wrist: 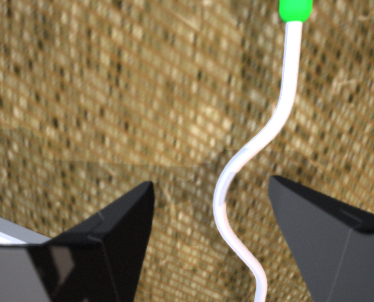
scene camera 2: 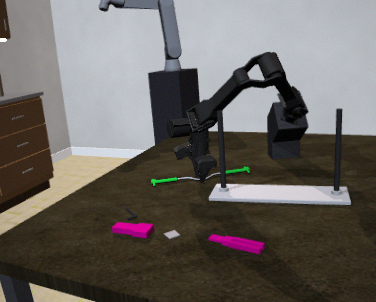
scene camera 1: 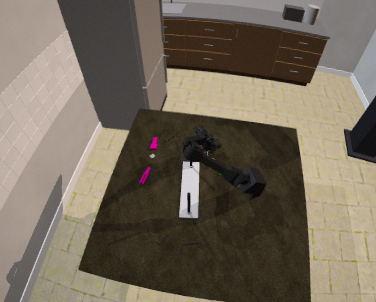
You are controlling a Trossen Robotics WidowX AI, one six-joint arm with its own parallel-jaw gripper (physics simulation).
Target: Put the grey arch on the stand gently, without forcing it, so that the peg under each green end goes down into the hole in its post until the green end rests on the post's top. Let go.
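Places are measured from the arm's base along level axes (x back, y left, z down), in millimetres.
Pixels of known places: gripper, fingertip midpoint: (wrist: pixel 211 187) (scene camera 2: pixel 199 179) (scene camera 1: pixel 206 154); arm's base at its link origin: (scene camera 2: pixel 290 114) (scene camera 1: pixel 245 179).
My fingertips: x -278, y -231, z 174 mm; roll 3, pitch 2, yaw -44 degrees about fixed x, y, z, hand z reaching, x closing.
Ahead of a thing's pixels: the offset from my fingertips to its top centre.
The grey arch {dz -7, dx +28, dy -9 mm} (scene camera 2: pixel 187 178) (wrist: pixel 219 200) lies on the dark table, a wavy grey rod with green ends (scene camera 2: pixel 164 181) (scene camera 2: pixel 237 171) (wrist: pixel 295 9). My gripper (scene camera 2: pixel 202 178) (wrist: pixel 211 187) is open and points down low over the arch's middle. In the wrist view the rod runs between the fingertips, with a gap on each side, closer to the right one. The stand (scene camera 1: pixel 189 182) (scene camera 2: pixel 280 194) is a white base with two dark upright posts (scene camera 2: pixel 221 150) (scene camera 2: pixel 338 150). The arch lies beside it, apart from the base. The post holes and the pegs are too small to make out.
Two magenta pieces {dz -9, dx -380, dy +15 mm} (scene camera 2: pixel 133 229) {dz -6, dx -337, dy +280 mm} (scene camera 2: pixel 236 243) and a small grey tile {dz +3, dx -354, dy +118 mm} (scene camera 2: pixel 172 234) lie in front in scene camera 2. A thin black piece {dz +0, dx -300, dy -67 mm} (scene camera 2: pixel 131 214) lies near them. Dark thin pieces {dz -2, dx +87, dy +627 mm} (scene camera 1: pixel 192 243) {dz +0, dx -86, dy +642 mm} (scene camera 1: pixel 163 240) lie beyond the stand's far end. The near post stands close beside my gripper.
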